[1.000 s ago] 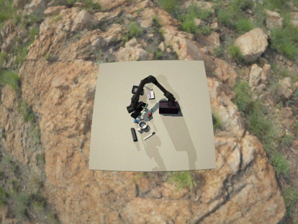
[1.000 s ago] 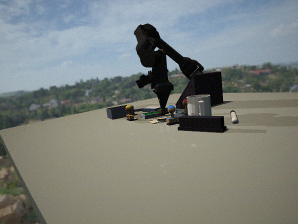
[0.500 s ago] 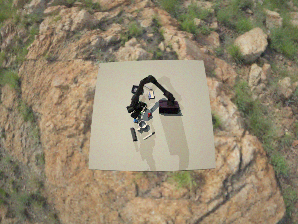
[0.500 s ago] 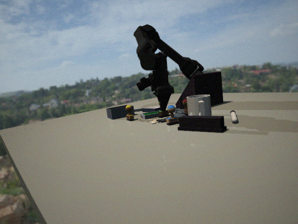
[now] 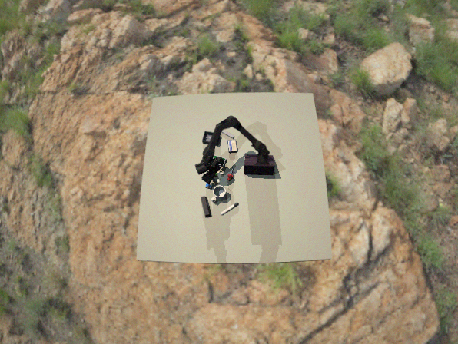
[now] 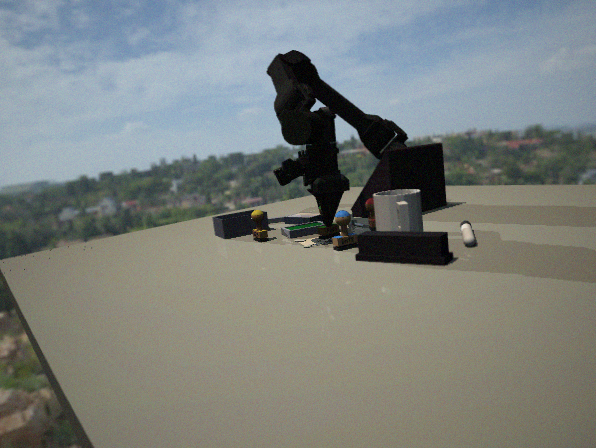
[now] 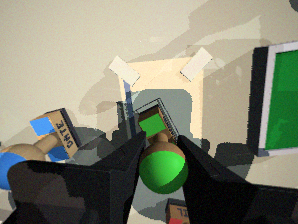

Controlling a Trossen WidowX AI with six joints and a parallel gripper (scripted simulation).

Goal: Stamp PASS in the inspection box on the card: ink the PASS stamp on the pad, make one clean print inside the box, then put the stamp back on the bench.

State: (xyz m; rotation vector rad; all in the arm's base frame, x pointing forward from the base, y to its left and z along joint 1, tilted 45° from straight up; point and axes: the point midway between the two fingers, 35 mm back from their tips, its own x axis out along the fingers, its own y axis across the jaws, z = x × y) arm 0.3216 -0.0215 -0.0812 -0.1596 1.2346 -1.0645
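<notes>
My gripper tip is right at the green-knobbed stamp. From my gripper tip the other things lie so: cream card (1 cm to the right, 3 cm below); blue-knobbed stamp (4 cm ahead, 8 cm to the left, 1 cm below); red-knobbed stamp (11 cm behind, 3 cm to the left, 1 cm below).
</notes>
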